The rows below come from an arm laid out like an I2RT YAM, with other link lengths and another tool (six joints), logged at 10 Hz.
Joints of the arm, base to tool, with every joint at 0 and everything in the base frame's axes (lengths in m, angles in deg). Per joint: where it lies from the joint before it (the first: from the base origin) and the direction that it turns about. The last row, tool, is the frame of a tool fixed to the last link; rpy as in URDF.
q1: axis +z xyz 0 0 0.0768
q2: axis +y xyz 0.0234 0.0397 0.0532
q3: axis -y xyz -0.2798 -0.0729 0
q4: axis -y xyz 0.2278 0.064 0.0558
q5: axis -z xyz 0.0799 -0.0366 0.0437
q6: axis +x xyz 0.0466 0 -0.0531
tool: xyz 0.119 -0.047 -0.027 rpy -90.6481 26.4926 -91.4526
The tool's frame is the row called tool.
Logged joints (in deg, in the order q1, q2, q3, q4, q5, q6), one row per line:
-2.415, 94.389, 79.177, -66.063, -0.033, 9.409
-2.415, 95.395, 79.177, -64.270, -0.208, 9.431
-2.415, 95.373, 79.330, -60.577, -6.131, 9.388
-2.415, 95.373, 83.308, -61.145, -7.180, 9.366
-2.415, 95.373, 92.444, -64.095, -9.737, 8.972
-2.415, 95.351, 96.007, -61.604, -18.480, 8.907
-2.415, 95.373, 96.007, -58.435, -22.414, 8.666
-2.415, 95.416, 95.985, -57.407, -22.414, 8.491
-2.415, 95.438, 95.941, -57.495, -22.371, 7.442
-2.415, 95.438, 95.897, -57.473, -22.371, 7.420
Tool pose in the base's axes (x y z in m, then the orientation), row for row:
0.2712, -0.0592, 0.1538, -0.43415, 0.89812, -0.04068, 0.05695
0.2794, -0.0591, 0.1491, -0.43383, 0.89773, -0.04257, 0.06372
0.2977, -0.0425, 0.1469, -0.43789, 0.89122, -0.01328, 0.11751
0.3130, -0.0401, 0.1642, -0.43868, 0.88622, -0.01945, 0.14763
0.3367, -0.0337, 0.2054, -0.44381, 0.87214, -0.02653, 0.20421
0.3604, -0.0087, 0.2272, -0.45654, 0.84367, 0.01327, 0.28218
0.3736, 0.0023, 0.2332, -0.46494, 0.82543, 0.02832, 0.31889
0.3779, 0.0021, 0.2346, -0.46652, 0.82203, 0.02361, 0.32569
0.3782, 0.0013, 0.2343, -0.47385, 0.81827, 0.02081, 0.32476
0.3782, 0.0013, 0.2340, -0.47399, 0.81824, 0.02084, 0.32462
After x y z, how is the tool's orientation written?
As a quaternion, x y z w.
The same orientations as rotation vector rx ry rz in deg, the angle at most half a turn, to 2 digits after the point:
-75.43, 156.05, -7.07
-75.07, 155.35, -7.37
-73.42, 149.43, -2.23
-72.31, 146.07, -3.21
-70.92, 139.37, -4.24
-70.06, 129.47, 2.04
-70.05, 124.37, 4.27
-70.06, 123.45, 3.55
-71.19, 122.94, 3.13
-71.22, 122.94, 3.13

